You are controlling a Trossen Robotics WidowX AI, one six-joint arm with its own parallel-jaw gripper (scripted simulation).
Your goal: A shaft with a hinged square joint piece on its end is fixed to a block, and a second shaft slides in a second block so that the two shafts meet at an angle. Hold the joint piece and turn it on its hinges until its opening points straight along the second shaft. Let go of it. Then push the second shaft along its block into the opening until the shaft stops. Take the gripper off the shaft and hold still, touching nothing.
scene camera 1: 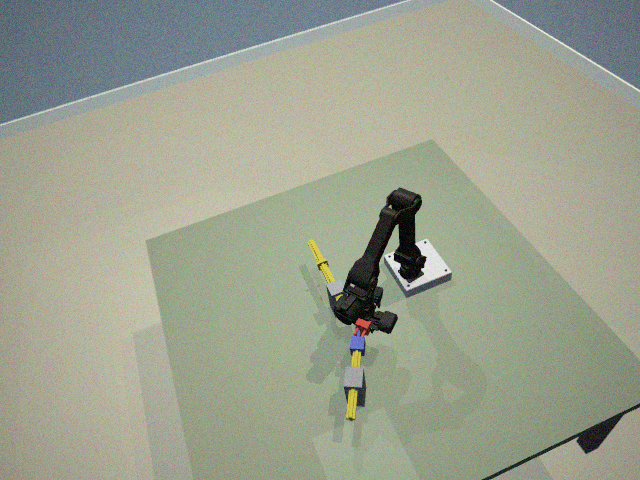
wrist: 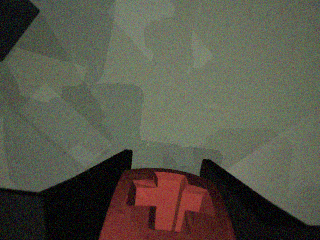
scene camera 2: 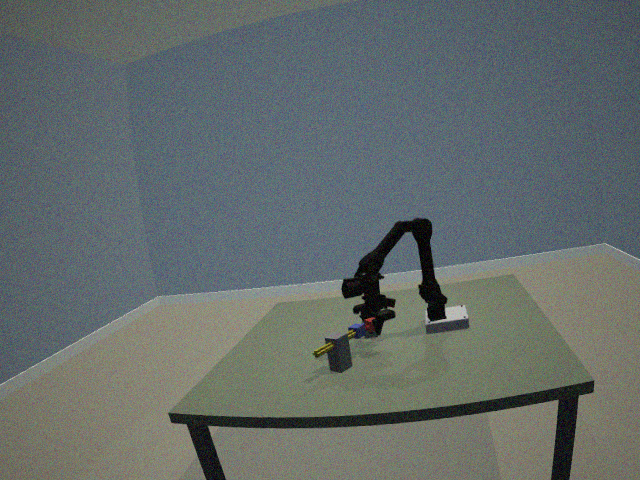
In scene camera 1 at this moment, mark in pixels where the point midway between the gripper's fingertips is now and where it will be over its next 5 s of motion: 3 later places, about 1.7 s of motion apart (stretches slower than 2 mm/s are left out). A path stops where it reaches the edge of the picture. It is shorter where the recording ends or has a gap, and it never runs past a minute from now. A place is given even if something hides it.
The gripper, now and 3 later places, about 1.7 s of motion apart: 366, 329; 354, 328; 349, 308; 343, 294
